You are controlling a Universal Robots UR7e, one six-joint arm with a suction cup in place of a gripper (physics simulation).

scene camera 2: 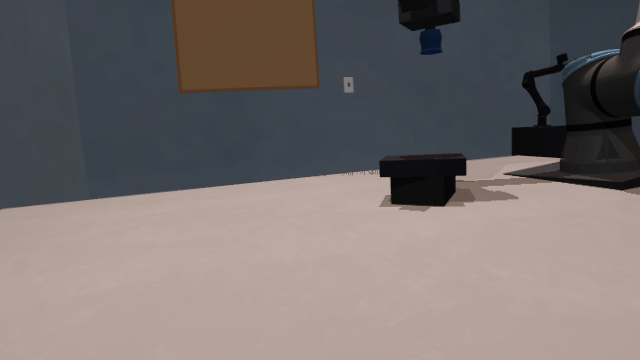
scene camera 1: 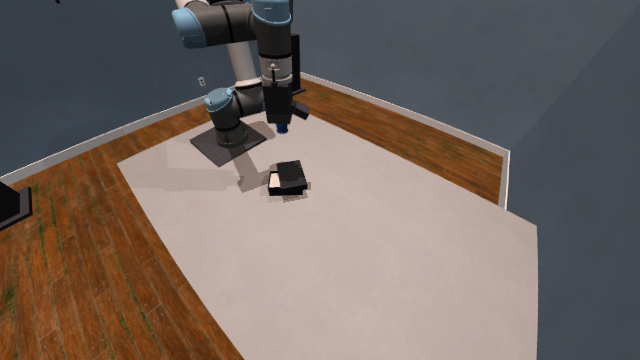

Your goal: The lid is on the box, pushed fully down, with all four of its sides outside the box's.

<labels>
black lid: scene camera 2; scene camera 1
same spot on black lid: (scene camera 1: 291, 176) = (scene camera 2: 411, 157)
</labels>
